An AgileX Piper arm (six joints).
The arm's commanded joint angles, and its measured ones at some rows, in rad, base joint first. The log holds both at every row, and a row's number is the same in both.
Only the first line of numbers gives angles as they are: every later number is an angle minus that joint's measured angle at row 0.
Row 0, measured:
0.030 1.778 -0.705 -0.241 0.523 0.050
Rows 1 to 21, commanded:
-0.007 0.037 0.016 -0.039 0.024 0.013
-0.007 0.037 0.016 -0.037 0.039 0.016
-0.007 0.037 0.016 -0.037 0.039 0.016
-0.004 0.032 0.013 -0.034 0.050 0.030
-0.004 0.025 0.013 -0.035 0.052 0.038
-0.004 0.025 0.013 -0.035 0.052 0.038
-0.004 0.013 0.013 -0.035 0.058 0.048
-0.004 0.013 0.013 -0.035 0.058 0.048
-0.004 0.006 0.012 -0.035 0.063 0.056
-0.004 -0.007 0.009 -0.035 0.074 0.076
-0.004 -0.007 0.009 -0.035 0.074 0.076
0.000 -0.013 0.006 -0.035 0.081 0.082
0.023 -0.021 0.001 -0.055 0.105 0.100
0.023 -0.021 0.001 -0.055 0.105 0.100
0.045 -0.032 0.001 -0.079 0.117 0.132
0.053 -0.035 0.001 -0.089 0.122 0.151
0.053 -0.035 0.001 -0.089 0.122 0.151
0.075 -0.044 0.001 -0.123 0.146 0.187
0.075 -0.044 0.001 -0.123 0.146 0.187
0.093 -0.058 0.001 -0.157 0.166 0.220
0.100 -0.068 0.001 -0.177 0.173 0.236
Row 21, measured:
0.079 -0.047 -0.003 -0.129 0.140 0.188
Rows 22 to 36, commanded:
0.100 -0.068 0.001 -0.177 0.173 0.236
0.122 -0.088 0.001 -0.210 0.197 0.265
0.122 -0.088 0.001 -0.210 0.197 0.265
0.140 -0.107 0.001 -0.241 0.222 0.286
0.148 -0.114 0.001 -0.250 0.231 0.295
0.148 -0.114 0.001 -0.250 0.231 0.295
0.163 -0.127 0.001 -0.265 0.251 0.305
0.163 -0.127 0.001 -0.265 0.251 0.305
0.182 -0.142 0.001 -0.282 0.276 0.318
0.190 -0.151 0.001 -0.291 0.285 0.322
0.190 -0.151 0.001 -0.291 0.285 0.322
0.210 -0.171 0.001 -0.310 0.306 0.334
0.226 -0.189 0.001 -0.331 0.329 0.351
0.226 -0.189 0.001 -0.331 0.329 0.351
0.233 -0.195 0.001 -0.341 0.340 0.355
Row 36, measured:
0.212 -0.165 0.000 -0.262 0.271 0.323
